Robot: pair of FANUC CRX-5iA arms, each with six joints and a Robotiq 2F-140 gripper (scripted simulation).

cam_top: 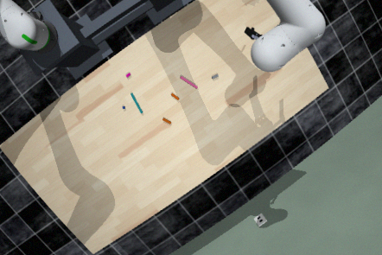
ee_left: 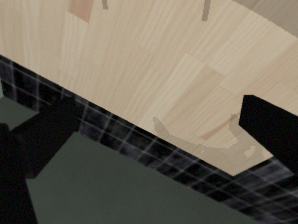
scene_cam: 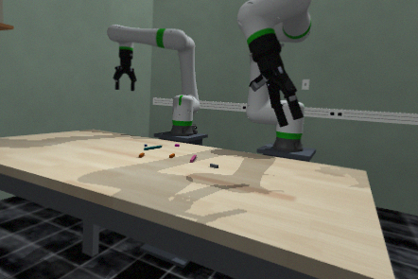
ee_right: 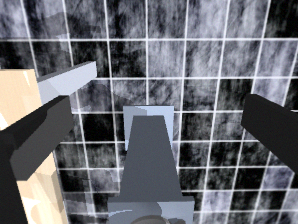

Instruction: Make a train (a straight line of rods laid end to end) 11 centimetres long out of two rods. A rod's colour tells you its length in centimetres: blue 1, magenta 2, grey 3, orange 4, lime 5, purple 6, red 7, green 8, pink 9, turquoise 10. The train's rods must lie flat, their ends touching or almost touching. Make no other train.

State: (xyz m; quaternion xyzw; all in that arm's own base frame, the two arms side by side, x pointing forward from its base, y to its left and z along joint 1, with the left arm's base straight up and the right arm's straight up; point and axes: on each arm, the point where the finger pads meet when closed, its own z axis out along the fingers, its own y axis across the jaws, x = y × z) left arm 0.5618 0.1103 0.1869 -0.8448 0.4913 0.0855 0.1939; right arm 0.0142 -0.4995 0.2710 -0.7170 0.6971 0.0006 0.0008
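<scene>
Right now my left hand is 66 cm to the left of the small blue rod, 18 cm above it and 9 cm past it. Also, from my left hand: magenta rod (56 cm to the right, 19 cm behind, 18 cm below); grey rod (24 cm to the right, 18 cm below, 3 cm ahead); pink rod (35 cm to the right, 18 cm below, 1 cm behind).
</scene>
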